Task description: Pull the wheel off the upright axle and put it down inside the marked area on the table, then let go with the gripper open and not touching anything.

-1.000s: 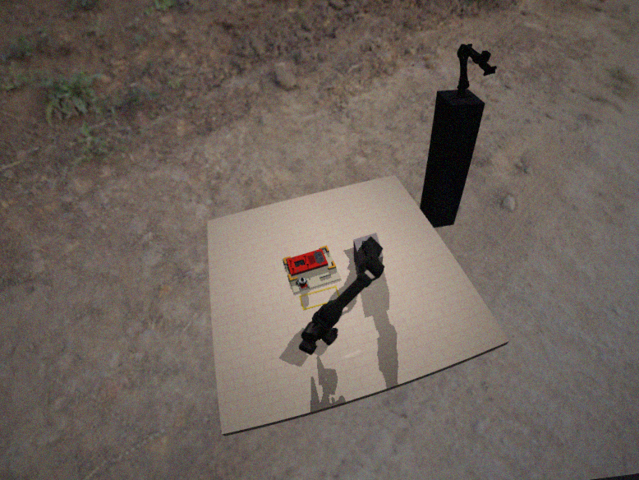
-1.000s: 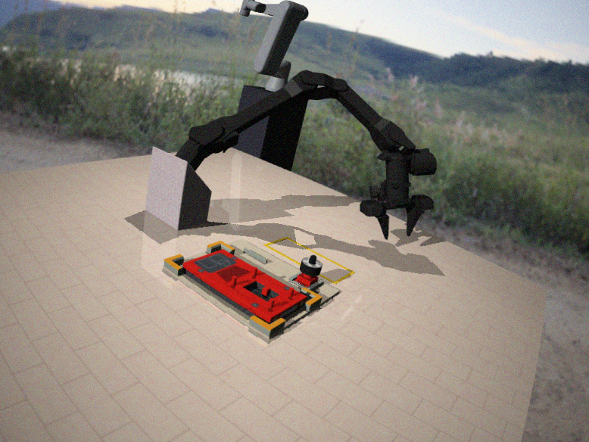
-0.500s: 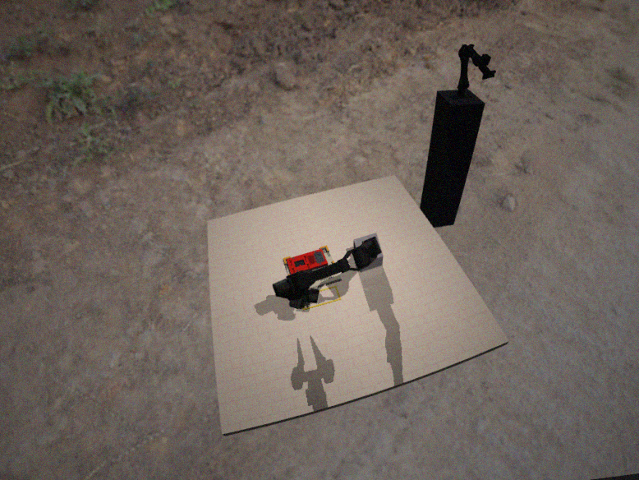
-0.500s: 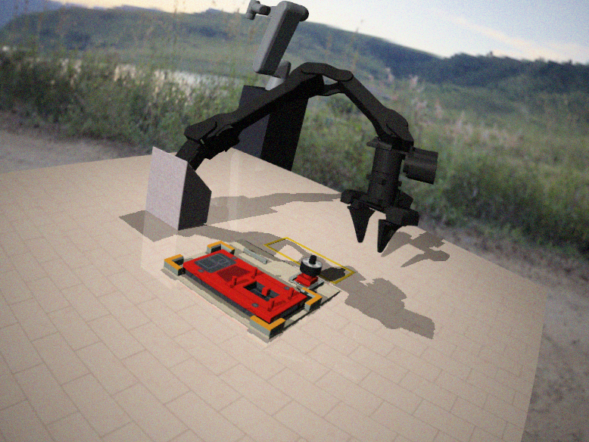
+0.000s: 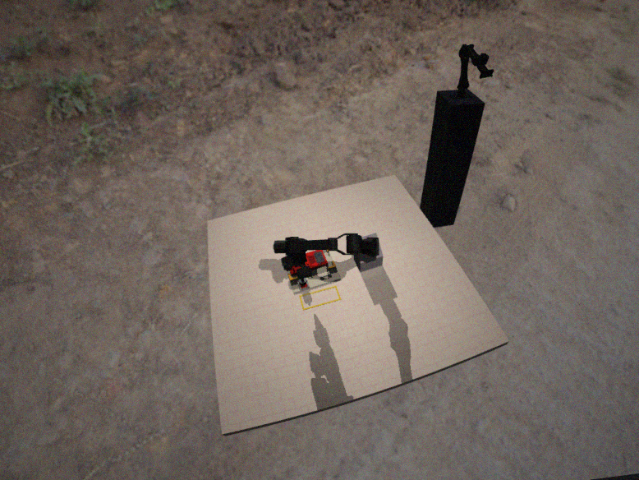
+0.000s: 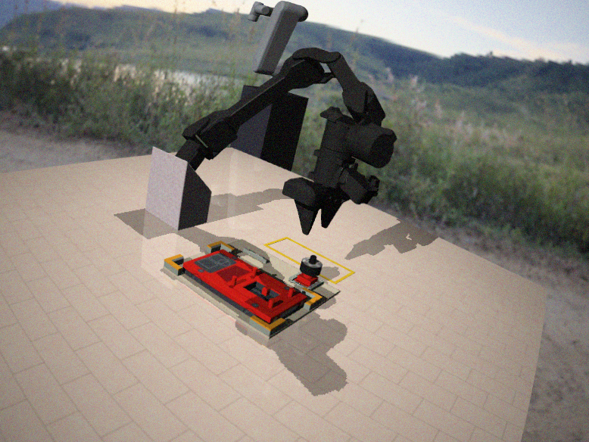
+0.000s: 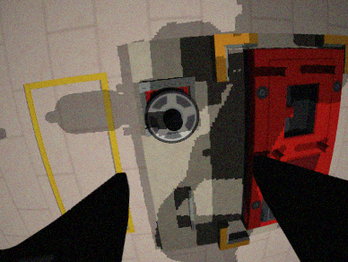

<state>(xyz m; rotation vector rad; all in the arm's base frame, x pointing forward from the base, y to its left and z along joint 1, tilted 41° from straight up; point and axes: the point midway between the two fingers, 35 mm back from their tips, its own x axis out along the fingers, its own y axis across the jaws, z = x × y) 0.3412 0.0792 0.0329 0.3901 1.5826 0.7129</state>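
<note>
My gripper tip is 10 mm short of the dark wheel and 70 mm above it.
</note>
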